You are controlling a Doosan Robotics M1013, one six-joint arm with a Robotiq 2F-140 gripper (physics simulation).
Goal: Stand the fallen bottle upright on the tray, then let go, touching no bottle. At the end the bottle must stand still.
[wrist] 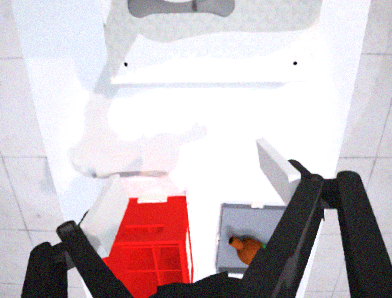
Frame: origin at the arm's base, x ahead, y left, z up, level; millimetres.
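Where they show: gripper, fingertip midpoint: point(190, 171).
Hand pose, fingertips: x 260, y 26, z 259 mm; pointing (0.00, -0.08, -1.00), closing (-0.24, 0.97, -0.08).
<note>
Each offset is from my fingertips to the centre of the thing. "*": to the spot under its first point. Level surfaces: height alone.
A brown bottle @(dx +426, dy +159, dz -323 mm) point(248, 251) with a bit of green on it shows on the grey tray @(* dx +322, dy +138, dz -360 mm) point(245, 215) at the lower right, its neck pointing left. It looks to be lying on its side, and its right part is hidden behind my right finger. My gripper point(190, 171) is open, its two pale pads wide apart, with nothing between them. It hangs high above the table, and the tray and bottle show low in the view, partly behind the right finger.
A red crate @(dx +404, dy -114, dz -278 mm) point(157, 215) with compartments stands left of the tray, partly behind the left finger. The white table @(dz -365 mm) point(225, 110) extends ahead, with a raised edge across it. A grey robot base part point(215, 7) shows at the top. Tiled floor lies on both sides.
</note>
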